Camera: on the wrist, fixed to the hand. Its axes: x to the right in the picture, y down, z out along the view.
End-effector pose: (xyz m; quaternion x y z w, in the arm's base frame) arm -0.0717 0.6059 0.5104 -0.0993 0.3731 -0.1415 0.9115
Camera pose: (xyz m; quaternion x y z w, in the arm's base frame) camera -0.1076 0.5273 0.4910 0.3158 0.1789 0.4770 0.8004
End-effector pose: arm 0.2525 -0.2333 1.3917 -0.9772 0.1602 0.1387 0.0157
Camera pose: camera 0.3013 -0.1701 1.4300 -0.5503 0.8004 0.2163 0.0986
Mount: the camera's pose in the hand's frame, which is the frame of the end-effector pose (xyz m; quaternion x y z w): 0.0143 -0.0749 -0.0450 0.1641 -0.1383 0.6837 0.6975
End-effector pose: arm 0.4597 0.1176 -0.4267 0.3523 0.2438 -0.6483 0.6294
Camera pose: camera 0.3930 0.1492 -0.4756 0.4260 -0.2642 -0.1106 0.8582
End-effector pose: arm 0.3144 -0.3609 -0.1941 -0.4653 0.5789 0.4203 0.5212
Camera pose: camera 0.3777 -0.4221 -0.2038 0.2149 0.7188 0.6189 0.2326
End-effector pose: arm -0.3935 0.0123 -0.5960 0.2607 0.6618 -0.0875 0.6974
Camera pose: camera -0.4664 -0.0265 -0.6279 0.7367 0.1726 0.2711 0.5950
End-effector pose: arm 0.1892 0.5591 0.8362 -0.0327 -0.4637 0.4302 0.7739
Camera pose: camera 0.2732 0.5377 0.8542 -0.1533 -0.3375 0.9098 0.1869
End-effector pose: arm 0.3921 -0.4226 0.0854 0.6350 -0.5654 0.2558 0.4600
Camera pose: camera 0.4756 -0.3949 0.0955 -0.1672 0.8502 -0.4979 0.0364
